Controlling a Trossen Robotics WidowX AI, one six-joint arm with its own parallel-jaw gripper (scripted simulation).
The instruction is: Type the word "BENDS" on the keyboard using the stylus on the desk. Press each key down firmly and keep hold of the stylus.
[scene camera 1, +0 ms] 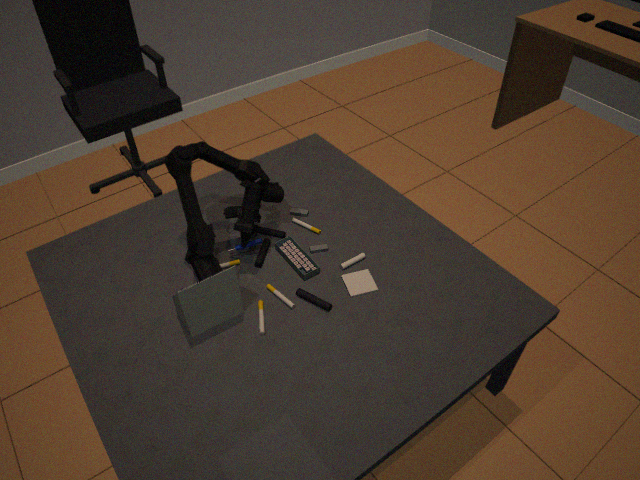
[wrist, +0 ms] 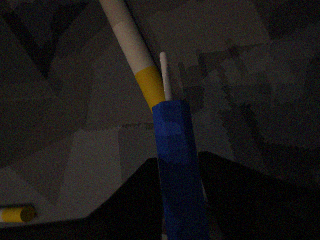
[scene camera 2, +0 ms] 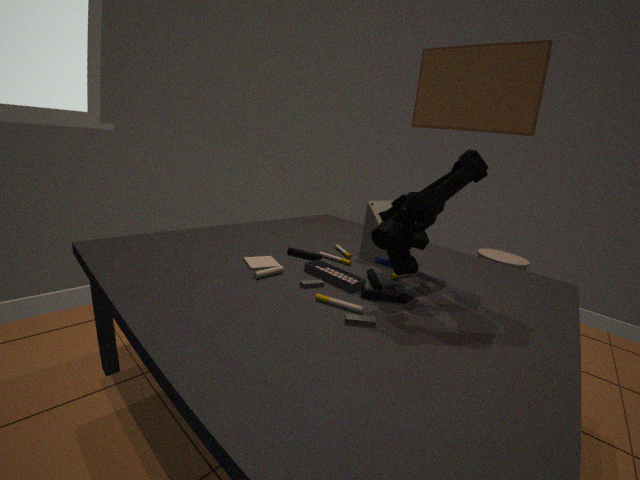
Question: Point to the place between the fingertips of the gripper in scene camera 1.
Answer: At 243, 246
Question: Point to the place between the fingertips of the gripper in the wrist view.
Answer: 178, 164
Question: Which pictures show the gripper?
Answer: Scene camera 1, the wrist view and scene camera 2: all of them.
